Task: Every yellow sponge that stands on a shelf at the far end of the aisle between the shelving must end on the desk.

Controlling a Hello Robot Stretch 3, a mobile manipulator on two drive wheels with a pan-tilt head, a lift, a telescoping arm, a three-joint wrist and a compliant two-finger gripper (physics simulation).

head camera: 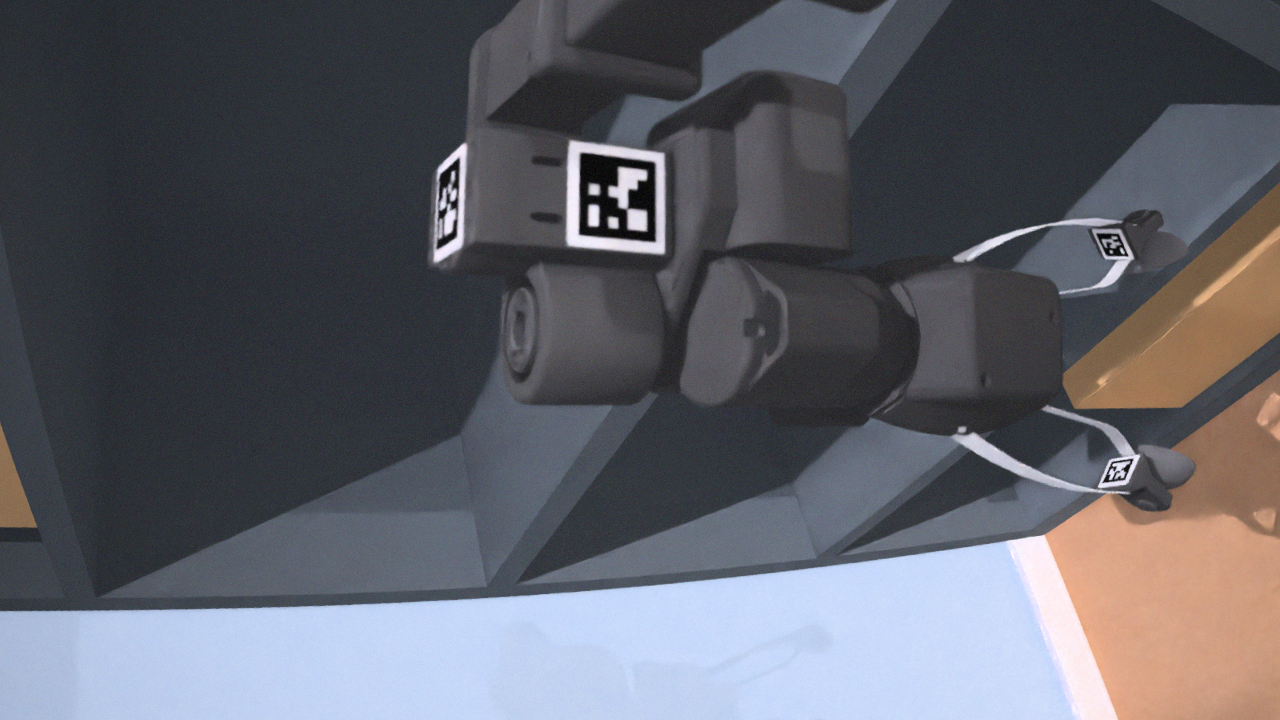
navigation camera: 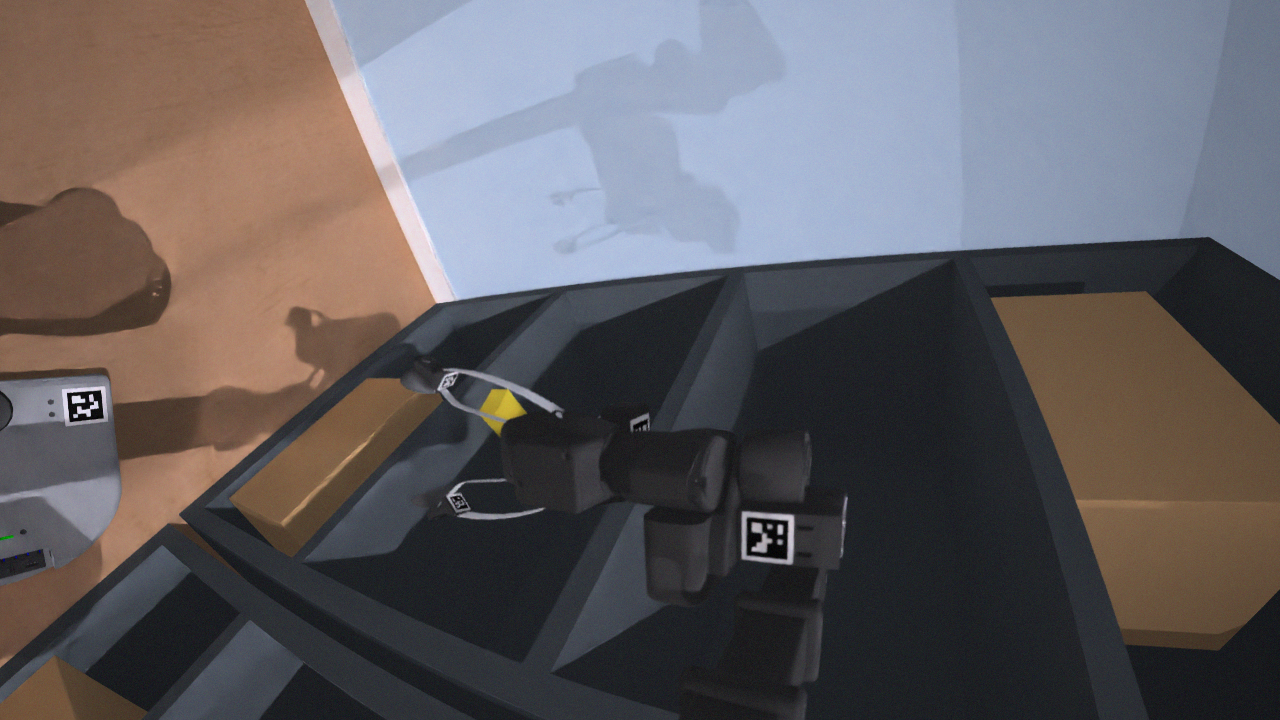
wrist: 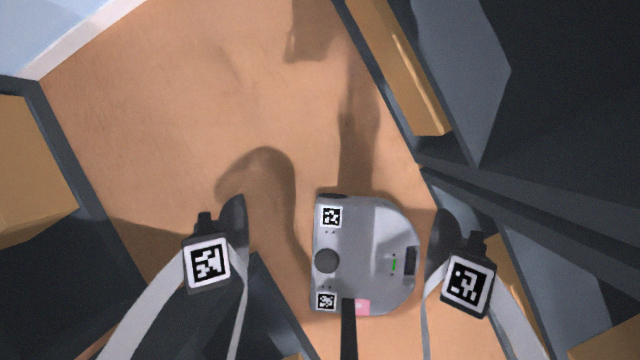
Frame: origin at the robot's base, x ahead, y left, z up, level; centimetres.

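Seen in the pictures: gripper, between the fingertips: (head camera: 1171, 360) (navigation camera: 415, 437).
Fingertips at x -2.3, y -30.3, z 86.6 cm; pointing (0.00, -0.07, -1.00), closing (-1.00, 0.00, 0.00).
Pixels of each thing's middle, then the offset from my fingertips to it.
- yellow sponge, middle of its body: (navigation camera: 506, 416) dx -6.1, dy -46.6, dz -31.1 cm
- cardboard box, middle of its body: (head camera: 1197, 217) (navigation camera: 365, 484) dx -21.8, dy -33.2, dz -65.5 cm
A yellow sponge (navigation camera: 501, 407) is on a shelf of the dark shelving (head camera: 537, 447) (navigation camera: 1051, 501) (wrist: 81, 180). In the navigation view it shows behind the band of one finger, beside the gripper body, which hides part of it. It does not show in the head and wrist views. My gripper (head camera: 1163, 358) (navigation camera: 427, 438) (wrist: 338, 226) is open, with its fingers wide apart and nothing between them. It reaches past the sponge toward the shelving's edge near the floor. The desk does not show in these views.
A cardboard box (head camera: 1181, 331) (navigation camera: 340, 456) (wrist: 400, 75) sits on the shelving near the fingertips. Another box (navigation camera: 1163, 402) sits farther along. A third box (wrist: 30, 165) is at the wrist view's left. My base (navigation camera: 53, 465) (wrist: 375, 250) stands on the orange-brown floor (wrist: 150, 110). A pale blue wall (head camera: 268, 662) (navigation camera: 850, 116) borders the shelving.
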